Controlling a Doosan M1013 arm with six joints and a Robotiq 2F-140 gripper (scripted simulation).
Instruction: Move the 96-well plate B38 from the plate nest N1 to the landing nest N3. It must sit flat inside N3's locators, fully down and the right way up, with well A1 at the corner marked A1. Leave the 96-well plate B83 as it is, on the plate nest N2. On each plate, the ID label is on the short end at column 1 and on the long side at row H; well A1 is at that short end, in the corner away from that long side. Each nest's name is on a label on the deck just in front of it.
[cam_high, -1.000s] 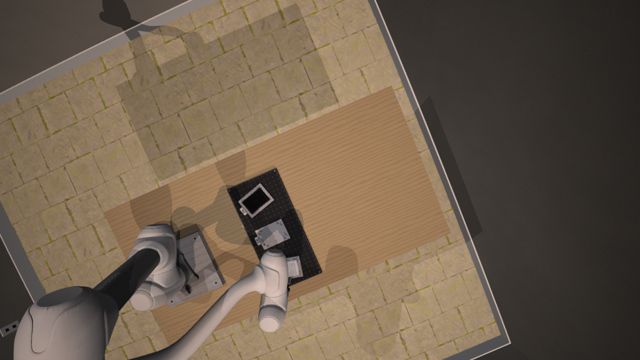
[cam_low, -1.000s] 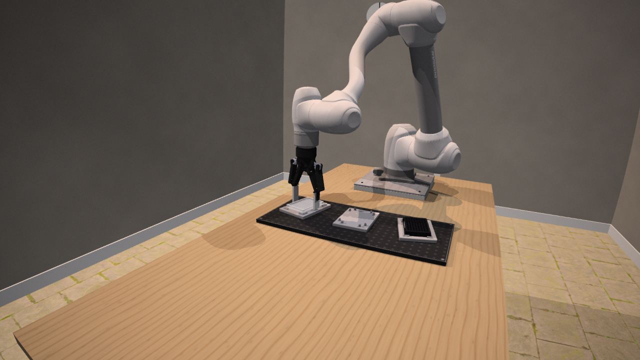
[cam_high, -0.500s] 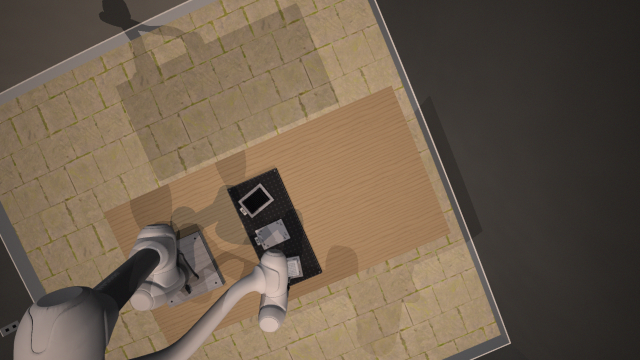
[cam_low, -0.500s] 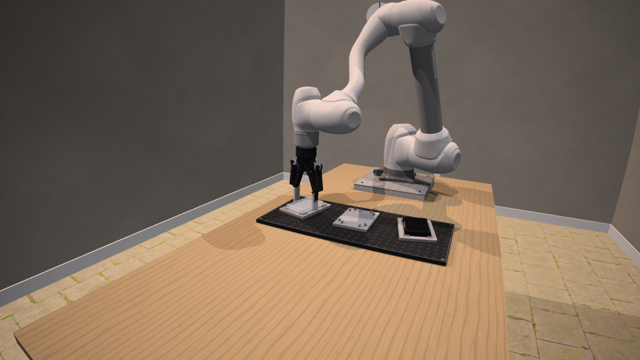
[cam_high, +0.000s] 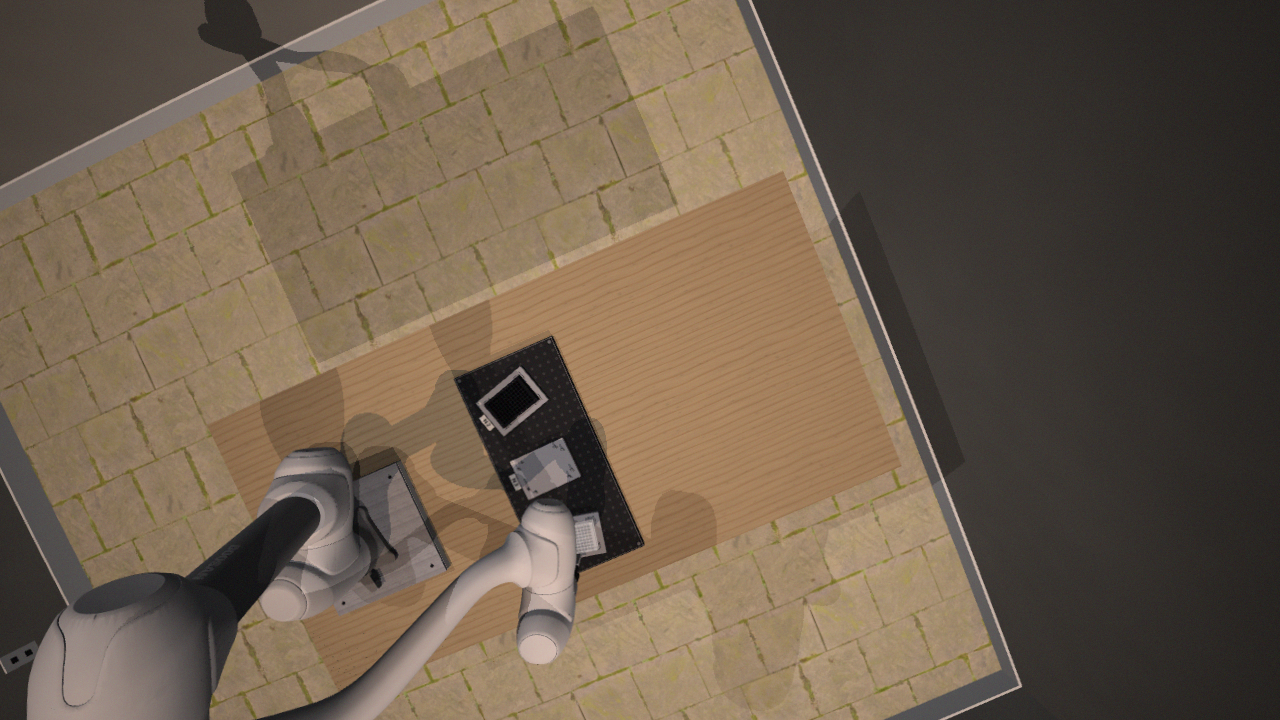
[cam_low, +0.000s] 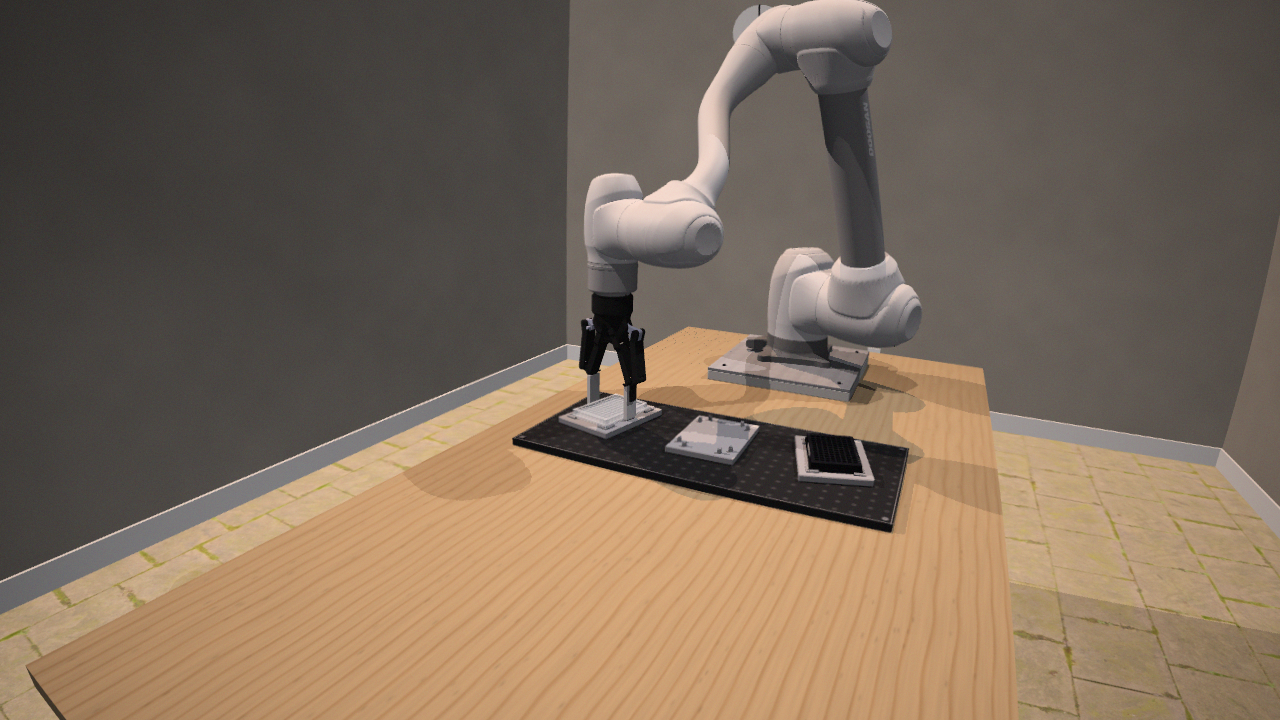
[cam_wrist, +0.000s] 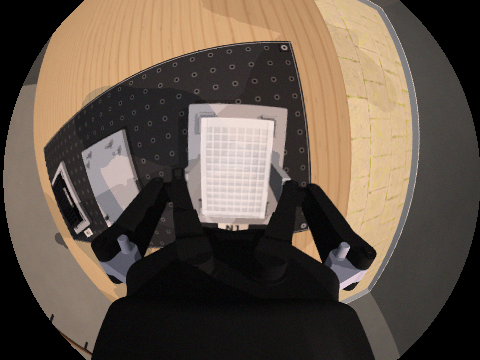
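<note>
Right now the white 96-well plate B38 is 2 cm below my hand. The rest, counted from my hand: landing nest N3 (4 cm ahead, 21 cm to the left, 4 cm below); then N1 label (9 cm behind, 4 cm to the left, 4 cm below); then plate nest N1 (4 cm below).
</note>
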